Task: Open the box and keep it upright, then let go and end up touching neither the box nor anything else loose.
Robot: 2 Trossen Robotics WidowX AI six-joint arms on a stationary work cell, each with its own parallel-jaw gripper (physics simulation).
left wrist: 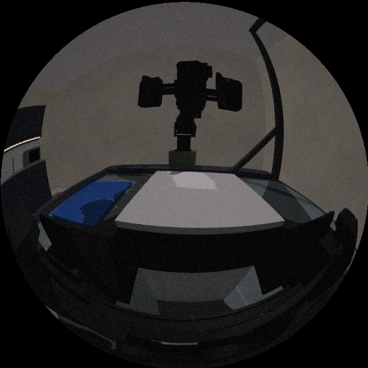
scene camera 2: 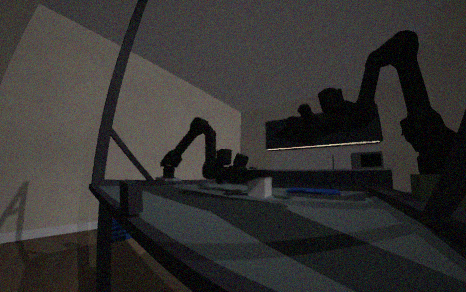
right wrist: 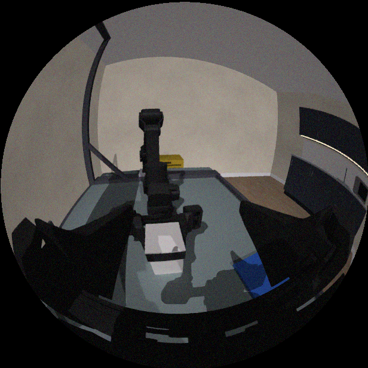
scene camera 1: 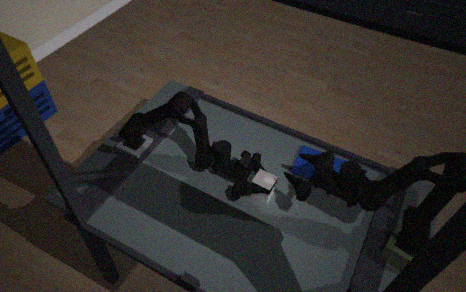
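Pixels of known places: left gripper, fingertip midpoint: (scene camera 2: 264, 175) (scene camera 1: 268, 185); right gripper, fingertip midpoint: (scene camera 2: 281, 138) (scene camera 1: 292, 163); left arm's base at its link origin: (scene camera 2: 168, 177) (scene camera 1: 134, 142); right arm's base at its link origin: (scene camera 1: 408, 244).
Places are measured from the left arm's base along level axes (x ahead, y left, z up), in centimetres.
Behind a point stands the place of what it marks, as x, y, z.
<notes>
A small white box (scene camera 1: 264, 180) (scene camera 2: 261, 187) (left wrist: 200, 202) (right wrist: 164, 236) is upright, its flat top level and closed, with a dark band under the top's edge. It stands on the table or very close above it; the exact contact is unclear. My left gripper (scene camera 1: 265, 183) {55.1, 3.5, 3.9} (right wrist: 165, 251) is shut on the box, one finger on each side. My right gripper (scene camera 1: 294, 165) {60.8, 5.4, 17.3} is open and empty, hanging above the table to the right of the box in scene camera 1 and facing it. It also shows above the box in the left wrist view.
A flat blue object (scene camera 1: 301, 169) {62.1, 20.7, -2.6} (scene camera 2: 313, 191) {69.7, 20.1, -2.6} (left wrist: 92, 200) (right wrist: 254, 272) lies on the table (scene camera 1: 150, 220) {23.8, -24.1, -3.4}, partly under my right gripper in scene camera 1. A yellow and blue crate (scene camera 1: 22, 65) (right wrist: 171, 161) stands beyond the table. A dark frame post (scene camera 1: 37, 132) {5.6, -34.9, 41.3} (scene camera 2: 107, 117) {5.6, -34.7, 23.7} rises at the table's side.
</notes>
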